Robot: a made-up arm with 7 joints.
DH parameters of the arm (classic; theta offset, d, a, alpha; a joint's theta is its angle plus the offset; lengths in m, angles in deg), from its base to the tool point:
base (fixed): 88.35 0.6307 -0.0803 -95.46
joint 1: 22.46 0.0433 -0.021 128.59
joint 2: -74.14 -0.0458 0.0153 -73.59
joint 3: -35.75 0.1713 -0.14 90
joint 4: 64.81 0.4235 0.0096 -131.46
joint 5: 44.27 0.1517 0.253 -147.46
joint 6: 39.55 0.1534 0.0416 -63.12
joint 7: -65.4 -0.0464 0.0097 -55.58
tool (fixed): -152.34 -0.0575 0 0
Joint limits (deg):
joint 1: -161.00..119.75
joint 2: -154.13..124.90
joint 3: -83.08..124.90
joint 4: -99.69..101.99
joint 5: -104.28..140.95
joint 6: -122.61..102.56
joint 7: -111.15..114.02
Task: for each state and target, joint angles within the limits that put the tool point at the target. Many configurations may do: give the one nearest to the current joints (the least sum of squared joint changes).
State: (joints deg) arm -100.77 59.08 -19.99 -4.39 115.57 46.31 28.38
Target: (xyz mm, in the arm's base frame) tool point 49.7 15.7 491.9
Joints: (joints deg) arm -130.46 80.26 -21.49 3.27 63.22 41.49 27.58
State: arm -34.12 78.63 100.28 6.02 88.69 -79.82 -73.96
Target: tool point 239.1 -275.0 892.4
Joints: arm -40.59 67.19 70.60 -21.79 105.65 -78.38 -74.82
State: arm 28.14 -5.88 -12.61 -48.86 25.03 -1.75 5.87
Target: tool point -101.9 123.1 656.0
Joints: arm 35.55 1.19 -42.72 -23.21 -7.08 -4.74 -2.42
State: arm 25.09 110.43 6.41 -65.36 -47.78 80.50 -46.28
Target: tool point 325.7 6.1 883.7
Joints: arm 30.09 124.90 -10.44 -93.02 -65.42 85.13 -38.41
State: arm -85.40 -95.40 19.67 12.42 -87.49 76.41 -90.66
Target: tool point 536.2 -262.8 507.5
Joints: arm -114.44 -104.93 60.49 -9.73 -63.90 70.26 -84.62
